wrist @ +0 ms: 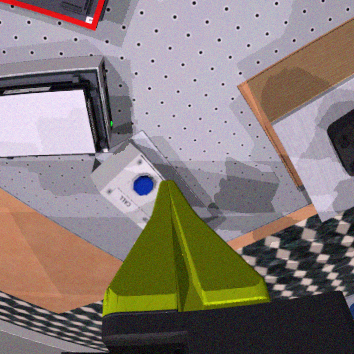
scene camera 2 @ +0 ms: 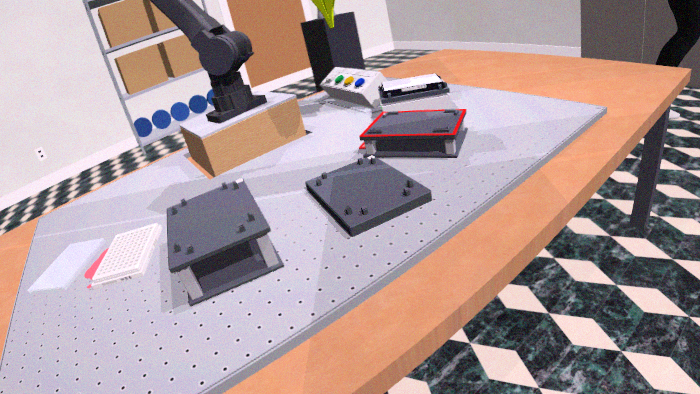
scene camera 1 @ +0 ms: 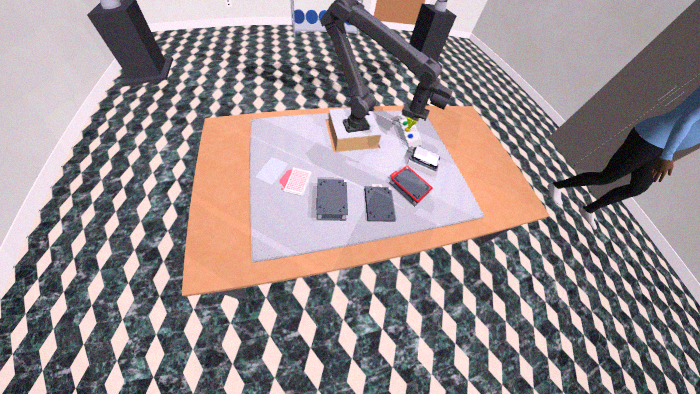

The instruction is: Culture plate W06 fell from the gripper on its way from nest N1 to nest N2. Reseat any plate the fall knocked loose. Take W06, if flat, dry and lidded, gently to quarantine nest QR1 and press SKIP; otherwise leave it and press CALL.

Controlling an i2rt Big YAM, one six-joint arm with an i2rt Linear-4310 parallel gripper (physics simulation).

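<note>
Clear lid (scene camera 2: 62, 272), out of frame in the wrist view. White well plate (scene camera 2: 128, 256), likewise out of frame in the wrist view. Button box (scene camera 2: 340, 84), (wrist: 113, 172). White-topped plate in black holder (scene camera 2: 439, 99), (wrist: 78, 68). My gripper (wrist: 166, 188) shut, holding nothing.
</note>
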